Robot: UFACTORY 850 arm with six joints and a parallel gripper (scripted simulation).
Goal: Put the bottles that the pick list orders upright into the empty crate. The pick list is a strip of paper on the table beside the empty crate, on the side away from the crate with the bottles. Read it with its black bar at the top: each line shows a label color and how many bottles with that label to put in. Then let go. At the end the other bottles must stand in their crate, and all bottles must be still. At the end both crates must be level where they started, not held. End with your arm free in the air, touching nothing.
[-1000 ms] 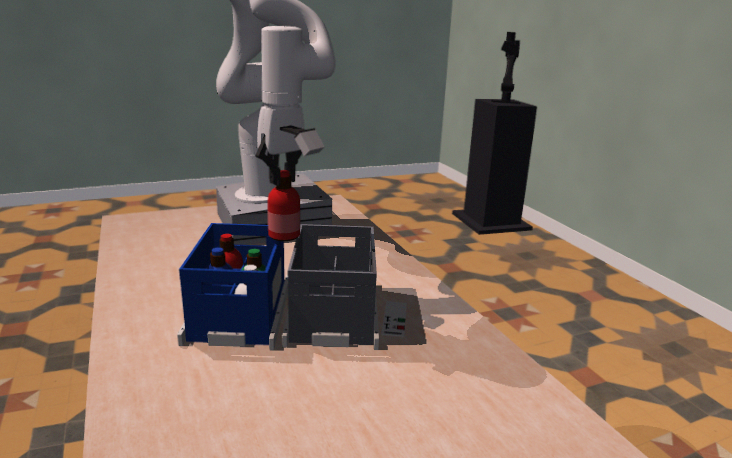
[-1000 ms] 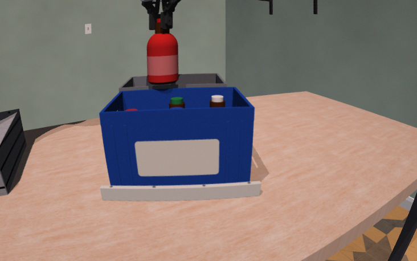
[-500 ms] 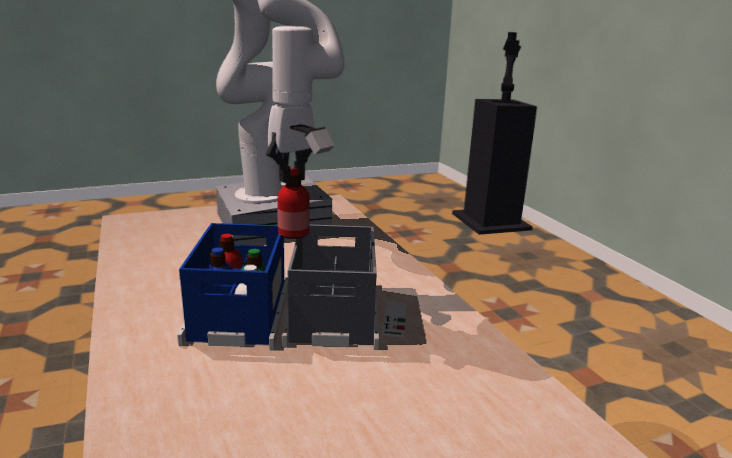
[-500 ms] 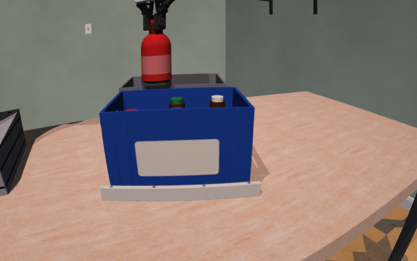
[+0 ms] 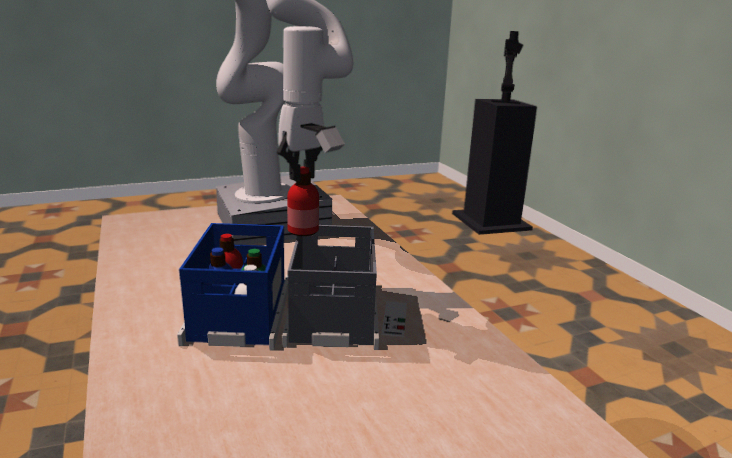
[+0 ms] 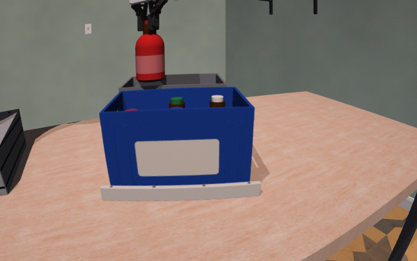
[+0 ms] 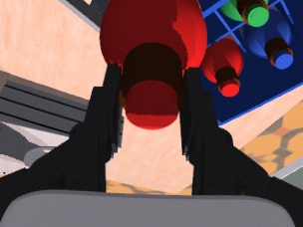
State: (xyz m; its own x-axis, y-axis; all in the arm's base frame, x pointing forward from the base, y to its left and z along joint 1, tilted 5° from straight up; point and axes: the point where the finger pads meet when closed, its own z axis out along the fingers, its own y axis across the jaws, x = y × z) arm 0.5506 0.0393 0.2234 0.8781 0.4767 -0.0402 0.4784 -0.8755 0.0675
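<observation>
The red-label bottle lies 70 mm below my hand. The rest, counted from my hand: grey crate (80 mm ahead, 60 mm to the left, 250 mm below); blue crate (30 mm ahead, 160 mm to the right, 250 mm below); green bottle (40 mm ahead, 120 mm to the right, 250 mm below).
</observation>
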